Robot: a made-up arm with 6 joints.
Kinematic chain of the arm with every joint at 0, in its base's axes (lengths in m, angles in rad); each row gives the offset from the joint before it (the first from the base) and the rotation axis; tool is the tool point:
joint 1: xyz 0 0 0.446 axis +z
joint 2: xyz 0.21 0 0 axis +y
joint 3: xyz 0 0 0.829 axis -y
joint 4: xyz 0 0 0.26 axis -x
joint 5: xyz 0.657 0 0 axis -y
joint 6: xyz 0.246 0 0 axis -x
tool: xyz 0 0 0
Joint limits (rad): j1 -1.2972..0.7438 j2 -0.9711..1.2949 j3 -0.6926..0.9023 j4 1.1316..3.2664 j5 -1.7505..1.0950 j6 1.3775..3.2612
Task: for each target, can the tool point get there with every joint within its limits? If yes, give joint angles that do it. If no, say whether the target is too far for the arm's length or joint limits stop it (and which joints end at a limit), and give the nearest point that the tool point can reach.
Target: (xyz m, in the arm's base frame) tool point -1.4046 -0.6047 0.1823
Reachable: no: joint limits stop it (at a limit: joint 2, joint 3, joint 5) | nearest point -1.0437 -0.4493 1.3494 | short by 1.232 m
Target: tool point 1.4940 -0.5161 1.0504
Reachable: yes | joints -0.3500 0.6781 0.5075 2.9678 0.7009 2.1302
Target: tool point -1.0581 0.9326 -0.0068
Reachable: no: joint limits stop it (at a limit: joint 2, joint 3, joint 5) | nearest point -0.8524 0.7513 1.3494 | short by 1.384 m
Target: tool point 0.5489 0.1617 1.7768
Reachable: yes | joints -0.0433 -0.3973 -0.0101 1.4729 0.8586 2.5253
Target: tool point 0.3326 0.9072 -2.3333
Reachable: no: too far | nearest point 0.7066 0.6657 -0.2798 | short by 2.101 m
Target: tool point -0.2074 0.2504 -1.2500
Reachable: no: joint limits stop it (at a limit: joint 1, joint 2, joint 3) | nearest point 0.5767 0.5991 -0.2230 | short by 1.338 m
